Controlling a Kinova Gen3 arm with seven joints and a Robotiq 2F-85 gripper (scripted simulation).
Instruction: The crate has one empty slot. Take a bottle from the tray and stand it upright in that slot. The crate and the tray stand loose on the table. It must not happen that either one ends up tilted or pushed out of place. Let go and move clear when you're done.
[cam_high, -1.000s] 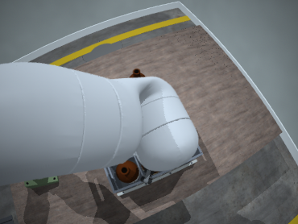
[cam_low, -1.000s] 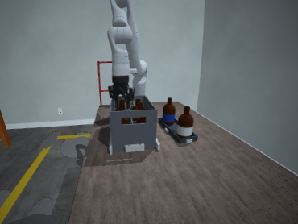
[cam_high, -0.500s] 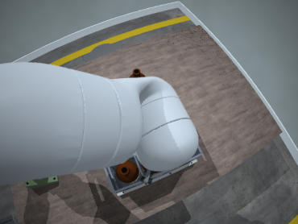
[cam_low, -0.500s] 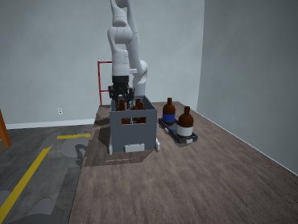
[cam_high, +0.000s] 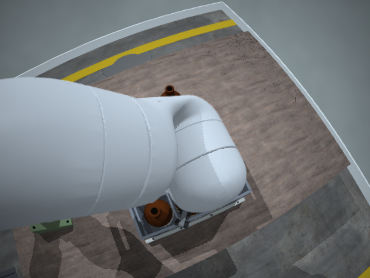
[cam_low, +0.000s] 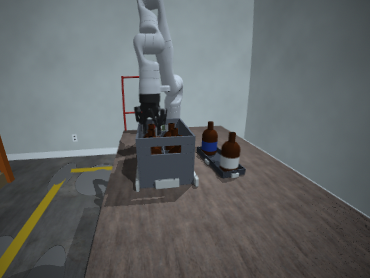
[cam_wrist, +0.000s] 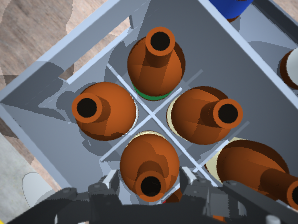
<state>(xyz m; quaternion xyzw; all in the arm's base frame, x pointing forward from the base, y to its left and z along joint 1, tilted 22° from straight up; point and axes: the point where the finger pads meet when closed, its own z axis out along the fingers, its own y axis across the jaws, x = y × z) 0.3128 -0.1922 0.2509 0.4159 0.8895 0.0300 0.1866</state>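
The cream-label bottle is 7 cm below my hand. Also, from my hand: grey crate 1 cm ahead, 4 cm to the left, 7 cm below; then blue-label bottle 5 cm behind, 29 cm to the left, 7 cm below; then white-label bottle 13 cm ahead, 28 cm to the left, 7 cm below.
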